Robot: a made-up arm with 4 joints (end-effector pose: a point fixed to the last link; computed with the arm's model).
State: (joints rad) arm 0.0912 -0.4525 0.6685 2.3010
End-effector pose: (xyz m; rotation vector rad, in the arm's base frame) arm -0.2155 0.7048 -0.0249 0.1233 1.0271 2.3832
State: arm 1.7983 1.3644 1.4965 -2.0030
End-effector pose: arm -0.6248 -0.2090 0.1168 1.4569 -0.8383 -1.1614
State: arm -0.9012 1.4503 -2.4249 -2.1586
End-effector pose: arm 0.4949 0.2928 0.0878 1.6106 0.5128 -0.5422
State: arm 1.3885 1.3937 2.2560 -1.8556
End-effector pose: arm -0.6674 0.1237 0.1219 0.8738 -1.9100 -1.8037
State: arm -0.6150 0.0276 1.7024 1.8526
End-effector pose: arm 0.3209 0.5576 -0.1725 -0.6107 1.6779 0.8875
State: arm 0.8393 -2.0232 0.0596 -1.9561
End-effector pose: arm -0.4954 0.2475 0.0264 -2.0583 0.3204 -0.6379
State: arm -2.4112 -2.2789 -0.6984 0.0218
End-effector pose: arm 0.5580 -0.2837 -0.0737 -2.4497 -0.4667 1.3818
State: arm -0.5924 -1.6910 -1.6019 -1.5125
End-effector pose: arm 0.0592 0.5746 -0.0130 -0.5357 -1.8580 1.8281
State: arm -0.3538 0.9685 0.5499 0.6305
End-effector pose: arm 0.3059 0.6606 0.1517 -0.8885 -0.5903 -0.0162
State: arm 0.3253 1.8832 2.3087 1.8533
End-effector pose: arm -0.0621 0.5532 0.1887 -1.3359 0.2959 -0.2855
